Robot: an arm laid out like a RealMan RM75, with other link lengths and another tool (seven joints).
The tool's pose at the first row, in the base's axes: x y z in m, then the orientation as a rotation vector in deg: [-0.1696 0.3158 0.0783 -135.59 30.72 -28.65]
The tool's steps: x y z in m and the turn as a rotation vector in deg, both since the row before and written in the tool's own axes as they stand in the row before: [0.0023 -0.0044 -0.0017 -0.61 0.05 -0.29]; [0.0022 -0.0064 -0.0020 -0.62 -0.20 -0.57]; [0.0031 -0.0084 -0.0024 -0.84 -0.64 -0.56]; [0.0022 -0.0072 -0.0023 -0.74 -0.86 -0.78]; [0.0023 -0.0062 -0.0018 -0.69 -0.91 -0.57]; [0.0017 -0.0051 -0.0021 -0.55 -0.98 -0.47]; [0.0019 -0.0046 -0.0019 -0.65 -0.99 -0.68]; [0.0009 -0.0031 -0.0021 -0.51 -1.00 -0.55]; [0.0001 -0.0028 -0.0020 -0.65 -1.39 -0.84]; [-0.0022 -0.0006 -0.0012 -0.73 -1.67 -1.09]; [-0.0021 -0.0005 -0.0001 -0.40 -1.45 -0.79]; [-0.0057 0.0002 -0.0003 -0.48 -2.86 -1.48]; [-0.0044 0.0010 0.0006 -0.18 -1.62 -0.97]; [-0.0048 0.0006 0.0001 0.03 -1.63 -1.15]
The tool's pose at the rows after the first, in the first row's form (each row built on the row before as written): [-0.1674 0.3169 0.0829 -136.27 30.63 -28.74]; [-0.1649 0.3194 0.0890 -137.10 30.10 -28.65]; [-0.1614 0.3228 0.0969 -138.19 29.47 -27.98]; [-0.1588 0.3259 0.1037 -139.29 28.44 -27.15]; [-0.1561 0.3286 0.1094 -140.26 27.61 -26.16]; [-0.1543 0.3307 0.1145 -141.06 26.82 -25.06]; [-0.1523 0.3325 0.1191 -142.02 25.80 -24.01]; [-0.1516 0.3335 0.1228 -142.79 24.88 -22.91]; [-0.1516 0.3347 0.1260 -143.80 23.48 -21.40]; [-0.1539 0.3354 0.1269 -144.96 21.67 -19.61]; [-0.1558 0.3365 0.1269 -145.67 20.22 -18.01]; [-0.1613 0.3380 0.1262 -146.67 17.37 -14.85]; [-0.1655 0.3386 0.1246 -147.13 15.56 -13.11]; [-0.1702 0.3393 0.1237 -147.38 13.48 -11.43]
